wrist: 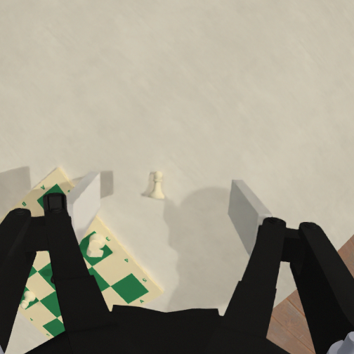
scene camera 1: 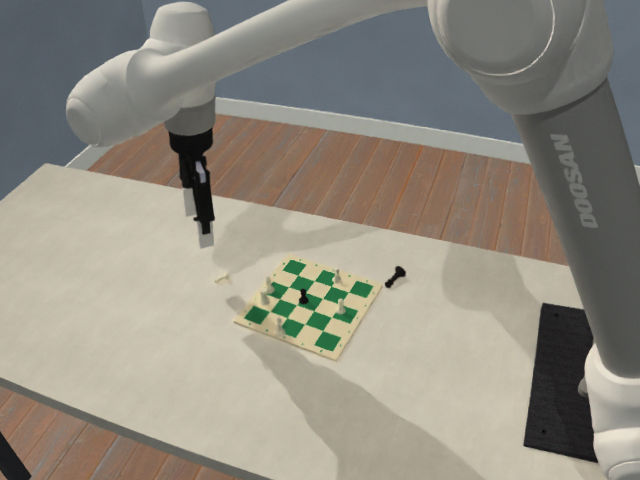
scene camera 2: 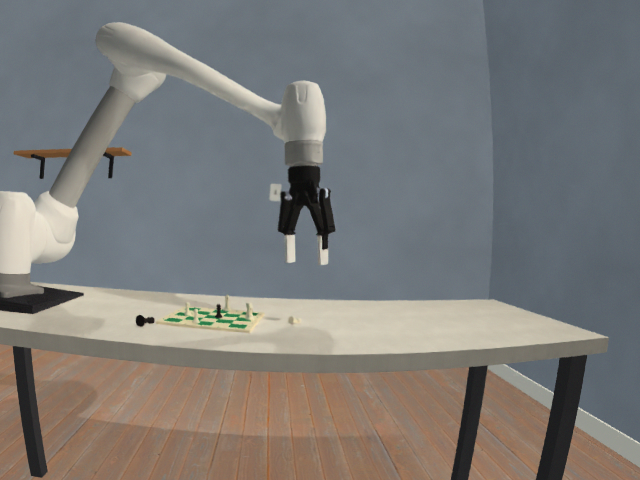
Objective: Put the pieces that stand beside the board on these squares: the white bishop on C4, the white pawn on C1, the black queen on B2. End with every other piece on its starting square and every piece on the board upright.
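Frame: origin at the arm's base, x up, y back, z right, level; millimetres.
Where they show: gripper, between the fingertips: (scene camera 1: 199, 229) (scene camera 2: 306, 263); arm's base, origin of its link: (scene camera 2: 3, 290).
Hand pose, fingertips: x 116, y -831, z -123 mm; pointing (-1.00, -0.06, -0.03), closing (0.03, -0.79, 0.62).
Observation:
Things, the pixels of their top centre, and the offset from my fingertips.
- white pawn, centre of its top: (scene camera 1: 220, 274) (scene camera 2: 295, 315) dx -123, dy +19, dz +18 mm
- black queen, centre of its top: (scene camera 1: 393, 273) (scene camera 2: 146, 313) dx -117, dy +337, dz +172 mm
- board, centre of its top: (scene camera 1: 310, 302) (scene camera 2: 213, 317) dx -136, dy +215, dz +42 mm
- tall white piece, centre of its top: (scene camera 1: 278, 317) (scene camera 2: 227, 293) dx -92, dy +203, dz -56 mm
- black piece, centre of its top: (scene camera 1: 303, 289) (scene camera 2: 218, 304) dx -104, dy +201, dz +39 mm
- A2, centre of its top: (scene camera 1: 263, 289) dx -103, dy +134, dz +2 mm
- A3, centre of its top: (scene camera 1: 267, 275) (scene camera 2: 250, 303) dx -96, dy +125, dz +35 mm
- E3, centre of its top: (scene camera 1: 340, 299) dx -104, dy +279, dz +47 mm
The white pawn (scene camera 1: 222, 278) (scene camera 2: 294, 320) (wrist: 157, 185) lies on its side beside the board's A edge. My gripper (scene camera 1: 197, 225) (scene camera 2: 307, 262) (wrist: 164, 193) is open and empty, well above the table; in the wrist view the pawn shows between the fingers. The black queen (scene camera 1: 395, 276) (scene camera 2: 144, 320) lies on its side by the E5 corner. The board (scene camera 1: 327, 341) (scene camera 2: 238, 326) (wrist: 130, 288) shows no piece on C4 or B2. A tall white piece (scene camera 1: 279, 326) (scene camera 2: 226, 302) stands upright at the outer edge near B1 and C1. Which piece is the bishop, I cannot tell.
A black piece (scene camera 1: 303, 296) (scene camera 2: 218, 311) stands around C3. White pieces stand around A2 (scene camera 1: 264, 297), A3 (scene camera 1: 268, 284) (wrist: 96, 245), E3 (scene camera 1: 341, 306) (wrist: 28, 299) and the C5/D5 border (scene camera 1: 337, 276). The arm's black base plate (scene camera 1: 558, 382) is at the right in scene camera 1.

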